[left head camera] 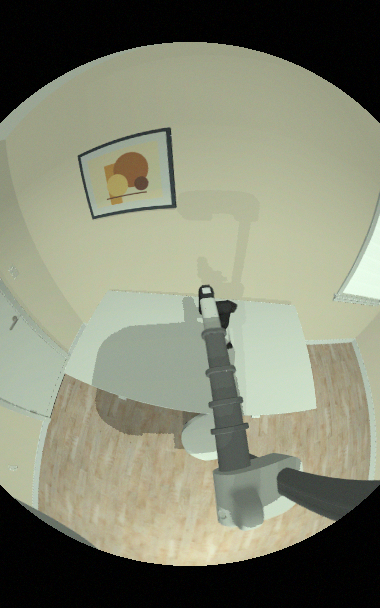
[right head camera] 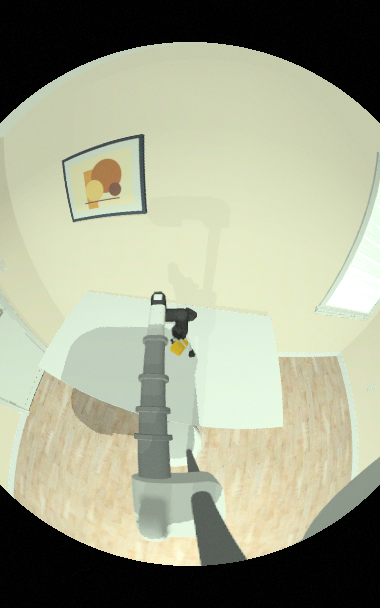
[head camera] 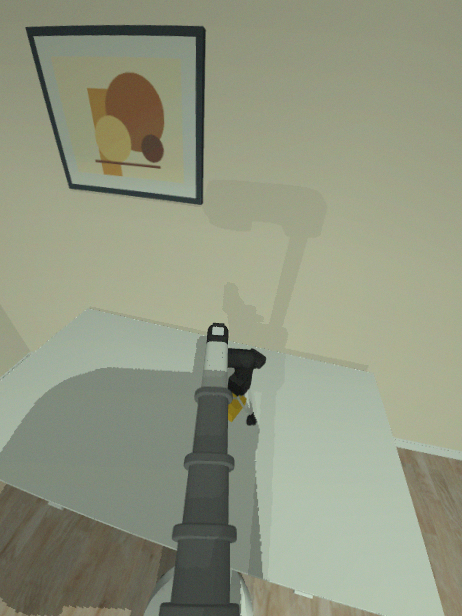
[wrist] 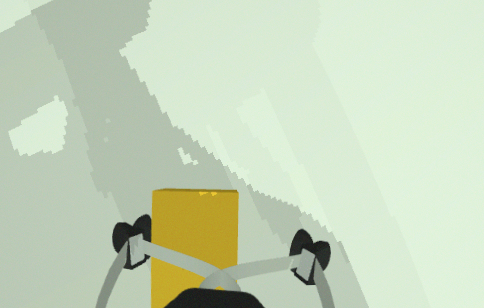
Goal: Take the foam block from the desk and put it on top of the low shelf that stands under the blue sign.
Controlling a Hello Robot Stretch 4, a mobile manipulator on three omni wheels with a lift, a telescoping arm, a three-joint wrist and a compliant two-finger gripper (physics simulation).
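Frame: origin at the robot's base, x back, y right, z up, level; millimetres.
Seen in the pictures: gripper, fingertip midpoint: (right head camera: pixel 181 349) (head camera: pixel 236 411) (wrist: pixel 223 240); robot's base, origin of the base link: (left head camera: pixel 206 434) (right head camera: pixel 175 441).
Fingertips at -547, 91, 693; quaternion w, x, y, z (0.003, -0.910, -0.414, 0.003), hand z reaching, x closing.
Note:
Pixels of each thing's top centre, then the offset from my fingertips to it, as dx, dy, dz. "pt": a spot on its surface instead. Level surfaces: height alone.
- yellow foam block, middle of its top: (wrist: pixel 194 256) (head camera: pixel 233 402) (right head camera: pixel 178 343) -10, -17, +45
- white desk, its level: dz +0
- window, surface spot: (right head camera: pixel 355 270) pt -155, +1267, +512
The yellow foam block (head camera: pixel 234 410) (right head camera: pixel 177 348) (wrist: pixel 195 220) is on the white desk (head camera: pixel 330 450) (left head camera: pixel 275 350) (right head camera: pixel 240 370) (wrist: pixel 425 100). In the wrist view it stands lengthwise between the fingers, close beside the left fingertip, with a wide gap to the right one. My gripper (right head camera: pixel 182 347) (wrist: pixel 223 240) is open and points down over the block. How far the fingertips reach down beside the block is hard to tell. The arm hides part of the block in the head view. The low shelf and the blue sign do not show in these views.
The telescoping arm (head camera: pixel 207 490) (left head camera: pixel 225 390) (right head camera: pixel 153 400) reaches over the desk. A wall with a framed picture (head camera: pixel 132 107) (left head camera: pixel 131 175) (right head camera: pixel 107 180) stands behind the desk. A window (left head camera: pixel 367 265) (right head camera: pixel 355 270) is at the right, and a door (left head camera: pixel 25 350) at the left.

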